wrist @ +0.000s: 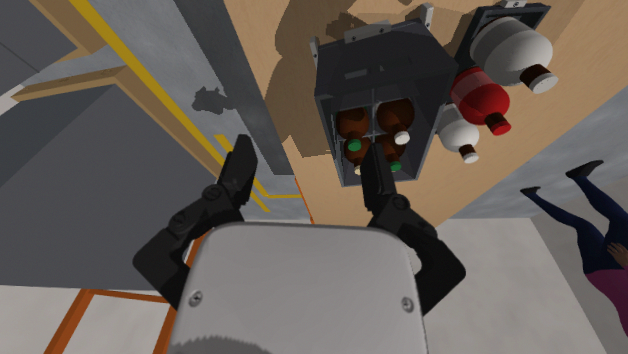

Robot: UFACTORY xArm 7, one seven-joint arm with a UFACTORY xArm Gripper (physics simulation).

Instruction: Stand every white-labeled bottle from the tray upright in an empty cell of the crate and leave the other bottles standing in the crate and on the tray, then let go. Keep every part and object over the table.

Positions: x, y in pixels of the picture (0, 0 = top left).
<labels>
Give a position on a white bottle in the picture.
457, 135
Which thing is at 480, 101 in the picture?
A red bottle.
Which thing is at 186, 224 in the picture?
The gripper.
</labels>
